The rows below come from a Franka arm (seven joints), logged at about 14 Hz.
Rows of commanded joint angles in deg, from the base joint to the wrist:
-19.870, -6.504, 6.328, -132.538, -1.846, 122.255, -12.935
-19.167, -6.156, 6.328, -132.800, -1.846, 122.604, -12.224
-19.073, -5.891, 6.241, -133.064, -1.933, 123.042, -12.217
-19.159, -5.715, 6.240, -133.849, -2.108, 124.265, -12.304
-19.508, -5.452, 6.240, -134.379, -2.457, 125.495, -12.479
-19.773, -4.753, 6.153, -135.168, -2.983, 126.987, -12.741
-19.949, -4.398, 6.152, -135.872, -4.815, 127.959, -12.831
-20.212, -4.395, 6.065, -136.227, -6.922, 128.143, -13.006
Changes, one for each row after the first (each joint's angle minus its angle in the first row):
0.703, 0.348, 0.000, -0.262, 0.000, 0.349, 0.711
0.797, 0.613, -0.087, -0.526, -0.087, 0.787, 0.718
0.711, 0.789, -0.088, -1.311, -0.262, 2.010, 0.631
0.362, 1.052, -0.088, -1.841, -0.611, 3.240, 0.456
0.097, 1.751, -0.175, -2.630, -1.137, 4.732, 0.194
-0.079, 2.106, -0.176, -3.334, -2.969, 5.704, 0.104
-0.342, 2.109, -0.263, -3.689, -5.076, 5.888, -0.071

